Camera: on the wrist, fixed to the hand. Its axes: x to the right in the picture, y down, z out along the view.
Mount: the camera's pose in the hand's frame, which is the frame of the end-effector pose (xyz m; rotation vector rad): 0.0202 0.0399 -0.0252 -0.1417 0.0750 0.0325
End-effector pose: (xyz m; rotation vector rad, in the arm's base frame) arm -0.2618 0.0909 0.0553 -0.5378 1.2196 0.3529
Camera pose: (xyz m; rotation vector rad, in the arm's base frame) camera -0.2965 0.1089 0.0220 -0.6586 1.2830 0.4525
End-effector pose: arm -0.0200 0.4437 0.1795 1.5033 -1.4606 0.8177
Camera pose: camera -0.0547 0.4602 0.2135 1.3329 -1.4595 0.7653
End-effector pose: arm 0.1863 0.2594 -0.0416 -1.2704 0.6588 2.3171
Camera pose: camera 0.1705 0.2153 -0.0627 -1.4256 0.5513 2.3888
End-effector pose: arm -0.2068 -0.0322 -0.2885 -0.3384 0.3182 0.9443
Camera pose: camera -0.2317 -0.0063 -0.3252 -0.5006 0.3269 0.9900
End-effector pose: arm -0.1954 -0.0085 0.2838 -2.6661 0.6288 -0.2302
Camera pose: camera -0.1994 -0.0590 0.2919 -2.7910 0.7368 -0.2877
